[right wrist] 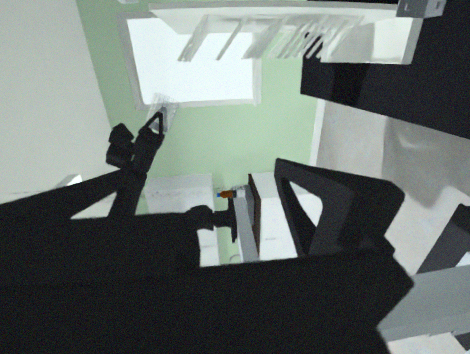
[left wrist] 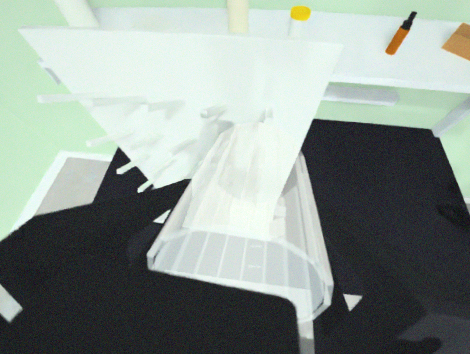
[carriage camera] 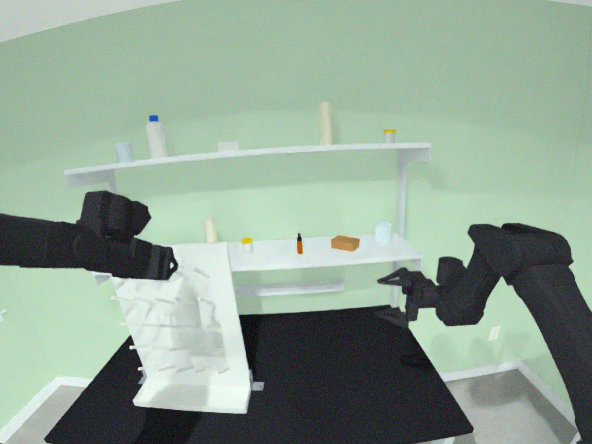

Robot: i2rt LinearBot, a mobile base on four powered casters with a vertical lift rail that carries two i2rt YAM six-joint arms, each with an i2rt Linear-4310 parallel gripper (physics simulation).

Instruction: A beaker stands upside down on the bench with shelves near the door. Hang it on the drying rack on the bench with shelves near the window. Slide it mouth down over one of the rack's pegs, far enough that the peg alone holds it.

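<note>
The clear beaker is held by my left gripper, whose fingers are shut on it. In the left wrist view it is seen through, one end near the camera and the other toward the pegs. The white drying rack stands upright with rows of pegs. In the carriage camera my left gripper overlaps the rack's upper left part; whether a peg is inside the beaker I cannot tell. My right gripper is open and empty, to the right of the rack.
The rack stands on the black bench top. Behind are a lower shelf with an orange bottle, a brown block and a light-blue beaker, and an upper shelf with a blue-capped bottle.
</note>
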